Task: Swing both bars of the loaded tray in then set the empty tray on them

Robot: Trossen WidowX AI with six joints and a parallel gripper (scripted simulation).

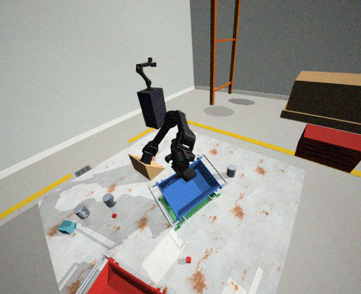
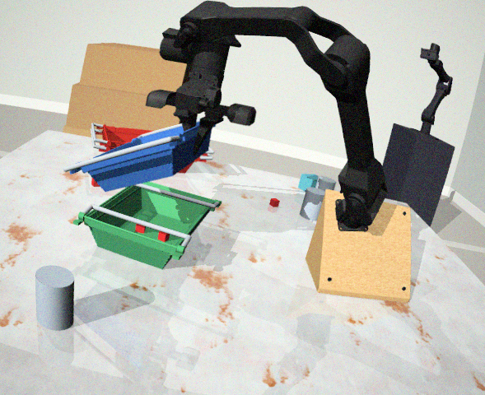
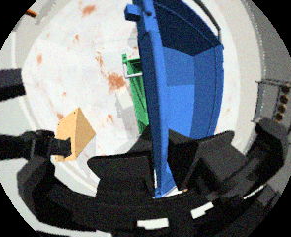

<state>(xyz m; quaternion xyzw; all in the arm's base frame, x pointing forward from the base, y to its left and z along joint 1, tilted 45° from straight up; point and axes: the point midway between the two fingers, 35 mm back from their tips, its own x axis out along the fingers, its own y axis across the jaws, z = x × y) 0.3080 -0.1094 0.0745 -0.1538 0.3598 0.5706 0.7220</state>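
Right now the blue tray is 70 mm ahead of my gripper tip and 30 mm to the right of it. From my gripper tip the other things lie so: teal block 500 mm to the right, 430 mm behind, 160 mm below.
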